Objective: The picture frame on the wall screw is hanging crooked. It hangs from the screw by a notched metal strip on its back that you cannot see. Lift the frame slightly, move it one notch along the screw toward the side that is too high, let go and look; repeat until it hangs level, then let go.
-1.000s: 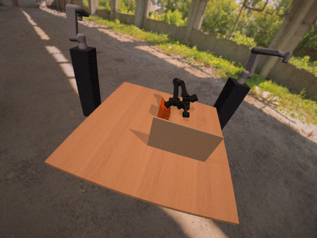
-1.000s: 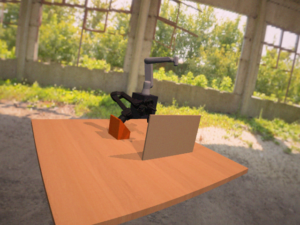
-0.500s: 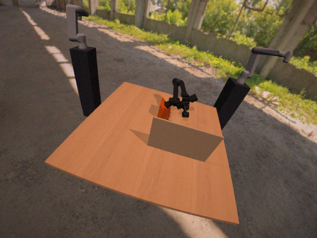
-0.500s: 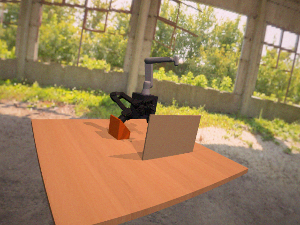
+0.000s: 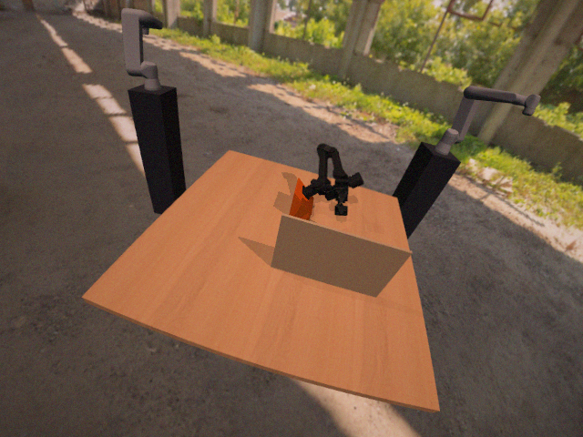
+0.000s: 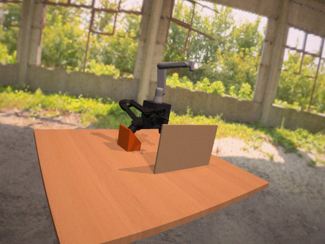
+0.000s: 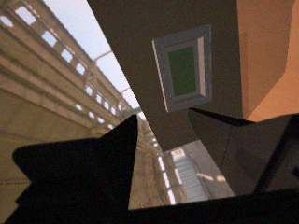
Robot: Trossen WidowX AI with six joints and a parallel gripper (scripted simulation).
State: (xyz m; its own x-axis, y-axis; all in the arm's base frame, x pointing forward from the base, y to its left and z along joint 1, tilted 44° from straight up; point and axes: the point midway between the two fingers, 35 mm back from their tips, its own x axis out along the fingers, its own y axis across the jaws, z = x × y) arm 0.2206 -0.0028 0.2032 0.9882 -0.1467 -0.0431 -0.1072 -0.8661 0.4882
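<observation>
The picture frame is 20 cm ahead of my gripper tip, 1 cm to the right of it and 9 cm below it. The rest, counted from my gripper tip: wall panel (21 cm ahead, 1 cm to the right, 9 cm below).
</observation>
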